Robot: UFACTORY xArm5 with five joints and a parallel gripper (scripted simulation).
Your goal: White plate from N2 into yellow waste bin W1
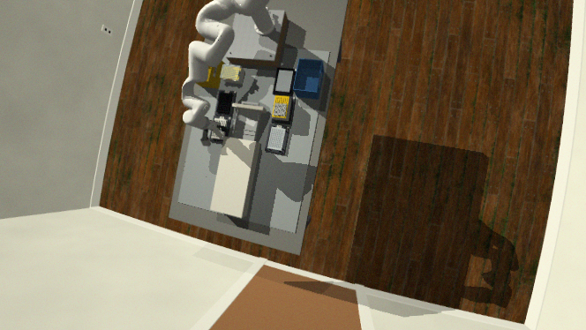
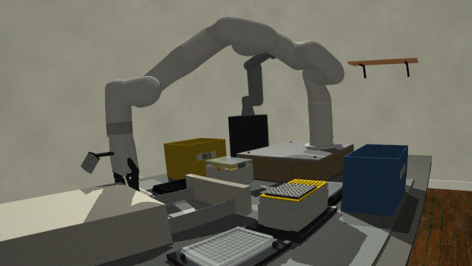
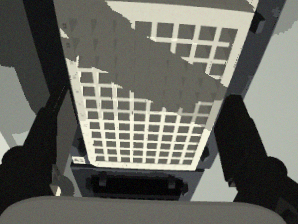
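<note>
The white plate is 1 cm below my hand. Round my hand: black plate: 17 cm behind, 2 cm to the left, 1 cm below; drawer: 18 cm to the left, 1 cm below, 1 cm behind; N2 label: 7 cm behind, 2 cm below, 1 cm to the left.
</note>
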